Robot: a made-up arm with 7 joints.
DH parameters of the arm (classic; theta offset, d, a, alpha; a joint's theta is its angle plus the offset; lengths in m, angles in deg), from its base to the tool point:
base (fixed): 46.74 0 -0.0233 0
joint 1: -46.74 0.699 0.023 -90
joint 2: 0 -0.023 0.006 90
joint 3: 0 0.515 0.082 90
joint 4: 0 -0.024 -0.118 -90
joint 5: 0 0.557 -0.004 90
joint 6: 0 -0.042 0.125 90
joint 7: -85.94 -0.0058 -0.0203 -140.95
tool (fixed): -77.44 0.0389 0 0
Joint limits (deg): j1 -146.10..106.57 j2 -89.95..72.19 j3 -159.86..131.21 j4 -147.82..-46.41 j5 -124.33..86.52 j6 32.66..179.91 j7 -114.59..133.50
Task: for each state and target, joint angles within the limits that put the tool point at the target. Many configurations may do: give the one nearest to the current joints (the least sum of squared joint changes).
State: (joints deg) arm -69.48 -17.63 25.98 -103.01 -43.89 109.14 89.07
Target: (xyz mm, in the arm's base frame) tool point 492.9 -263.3 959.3
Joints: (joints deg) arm -66.50 -20.00 31.71 -141.35 -48.33 107.77 91.44
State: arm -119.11 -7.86 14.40 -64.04 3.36 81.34 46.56
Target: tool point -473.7 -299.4 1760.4
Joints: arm -140.51 -2.33 -8.58 -53.59 4.72 84.16 43.58
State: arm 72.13 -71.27 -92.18 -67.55 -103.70 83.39 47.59
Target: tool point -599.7 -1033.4 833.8
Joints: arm 32.80 -81.98 -94.98 -46.41 -103.59 74.73 25.14
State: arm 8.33 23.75 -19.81 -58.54 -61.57 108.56 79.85
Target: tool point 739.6 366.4 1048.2
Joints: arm 23.97 10.74 -3.02 -103.22 -69.07 114.37 84.28
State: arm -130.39 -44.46 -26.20 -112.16 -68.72 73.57 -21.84
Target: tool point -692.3 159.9 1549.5
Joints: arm -142.09 -10.39 -47.27 -77.03 -68.07 76.33 -22.24
